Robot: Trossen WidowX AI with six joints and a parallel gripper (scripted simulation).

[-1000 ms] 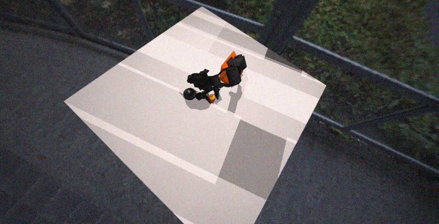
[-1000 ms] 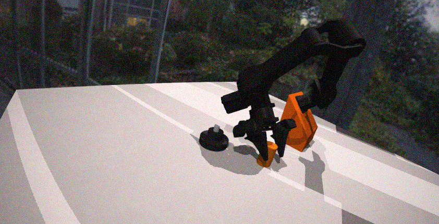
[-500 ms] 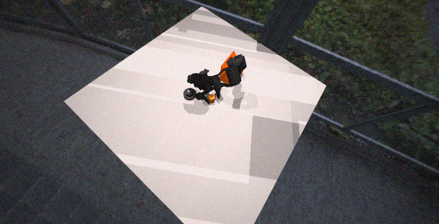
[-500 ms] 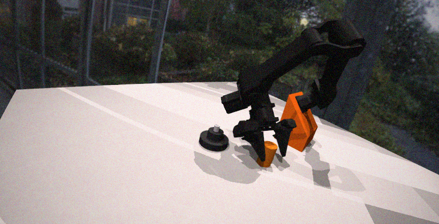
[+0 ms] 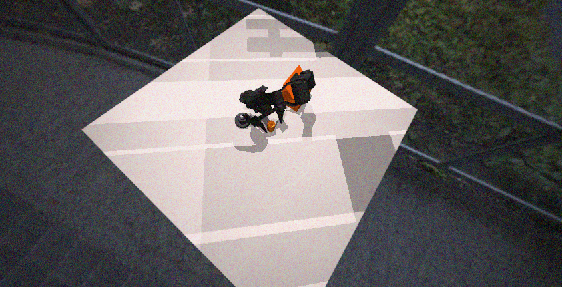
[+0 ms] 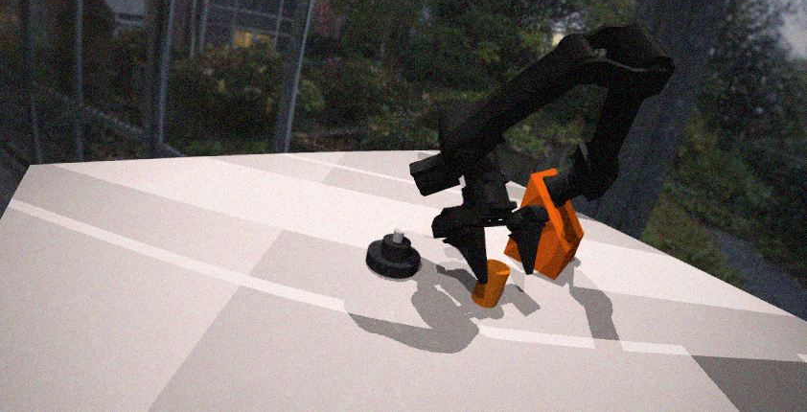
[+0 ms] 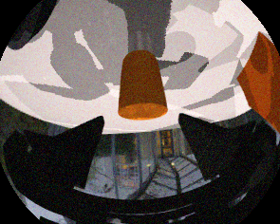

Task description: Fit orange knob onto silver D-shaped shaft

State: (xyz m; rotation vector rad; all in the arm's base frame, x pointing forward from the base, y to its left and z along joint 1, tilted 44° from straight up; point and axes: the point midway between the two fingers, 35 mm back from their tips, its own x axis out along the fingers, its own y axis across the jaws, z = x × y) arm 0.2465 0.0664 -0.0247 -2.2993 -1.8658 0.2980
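The orange knob is 10 mm behind my gripper tip, 30 mm to the right of it and 10 mm below it. From my gripper tip the other things lie so: pedestal: 50 mm ahead, 170 mm to the right, 30 mm below.
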